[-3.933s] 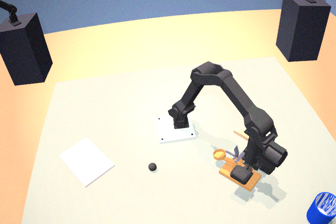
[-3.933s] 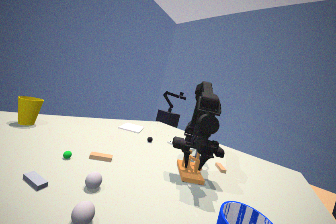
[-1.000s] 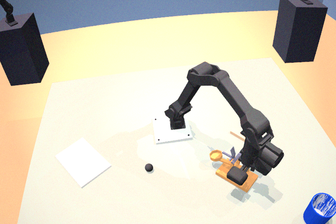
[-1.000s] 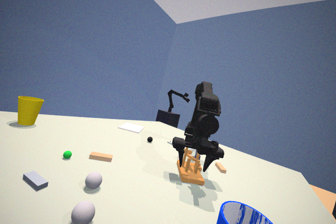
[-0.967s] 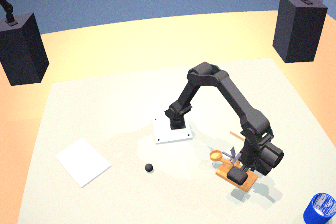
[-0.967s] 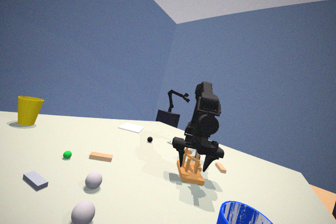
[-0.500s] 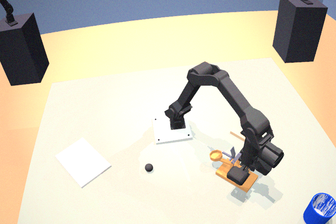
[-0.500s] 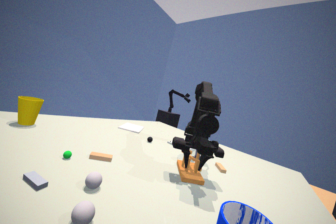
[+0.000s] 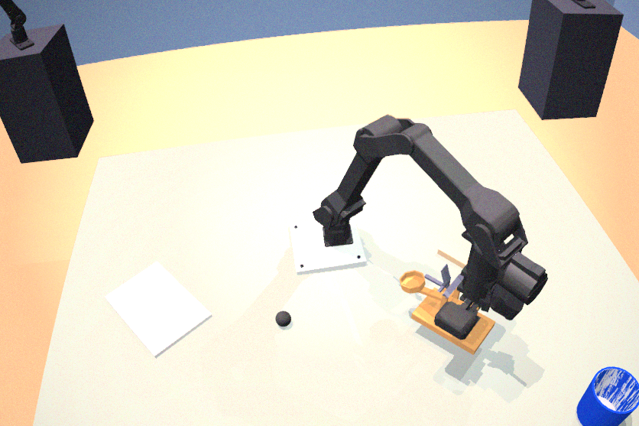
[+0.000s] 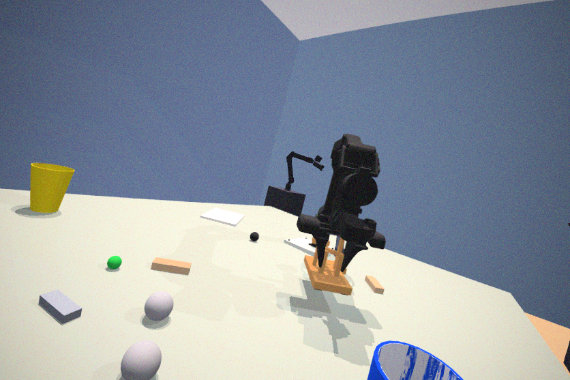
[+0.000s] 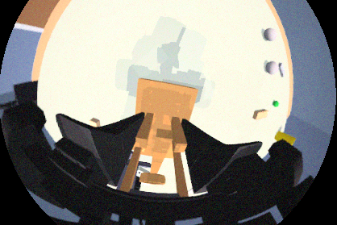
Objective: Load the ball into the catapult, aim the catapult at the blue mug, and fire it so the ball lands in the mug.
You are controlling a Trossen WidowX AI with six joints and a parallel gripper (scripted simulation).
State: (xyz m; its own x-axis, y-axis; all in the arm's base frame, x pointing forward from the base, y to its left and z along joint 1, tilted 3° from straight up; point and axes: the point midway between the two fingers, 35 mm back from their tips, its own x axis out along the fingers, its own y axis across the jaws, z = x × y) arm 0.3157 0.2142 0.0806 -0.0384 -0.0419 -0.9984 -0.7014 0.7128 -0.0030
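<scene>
Now: gripper tip 34 cm to the left of the dark ball, 9 cm past it and 6 cm above it. From my gripper tip the other things lie so: blue mug 21 cm to the left, 21 cm ahead, 5 cm below; green ball 34 cm ahead, 26 cm to the right, 6 cm below; orange wooden catapult 6 cm behind, 4 cm to the right, 2 cm above.
</scene>
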